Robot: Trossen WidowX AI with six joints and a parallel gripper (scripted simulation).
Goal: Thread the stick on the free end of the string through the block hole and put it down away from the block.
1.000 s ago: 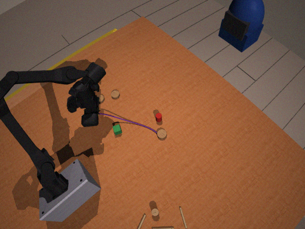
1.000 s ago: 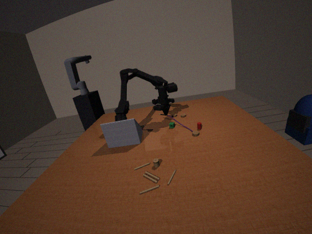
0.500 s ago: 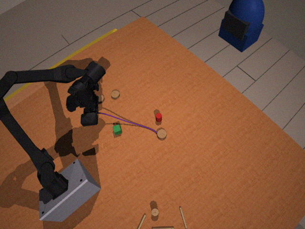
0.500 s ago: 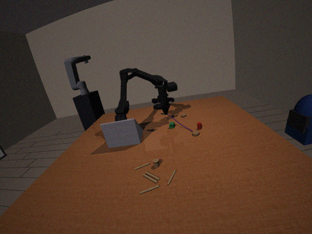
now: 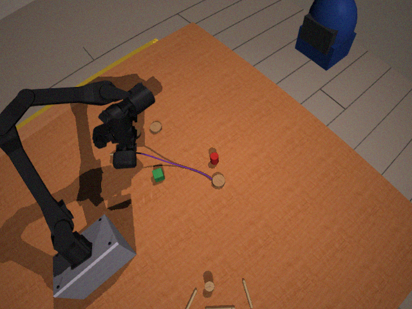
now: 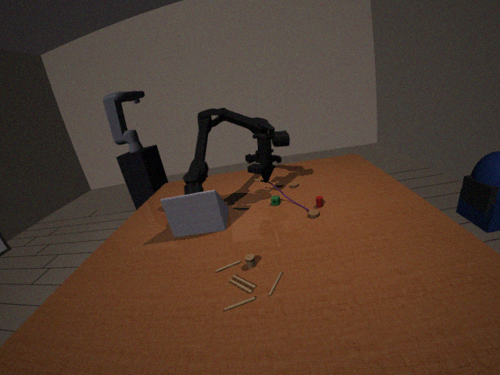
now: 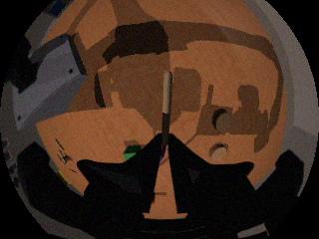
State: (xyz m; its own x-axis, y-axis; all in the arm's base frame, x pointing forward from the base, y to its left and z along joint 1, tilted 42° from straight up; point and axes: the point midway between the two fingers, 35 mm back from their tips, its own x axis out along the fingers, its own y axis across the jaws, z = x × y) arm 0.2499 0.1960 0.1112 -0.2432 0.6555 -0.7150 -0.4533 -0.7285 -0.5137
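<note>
My gripper tip is 9 cm to the left of the green block, 5 cm above it and 4 cm short of it. The rest, counted from my gripper tip: red cylinder: 21 cm ahead, 14 cm to the right, 5 cm below; round wooden button: 21 cm to the right, 18 cm ahead, 6 cm below; thin wooden stick: 1 cm to the left, 1 cm behind.
</note>
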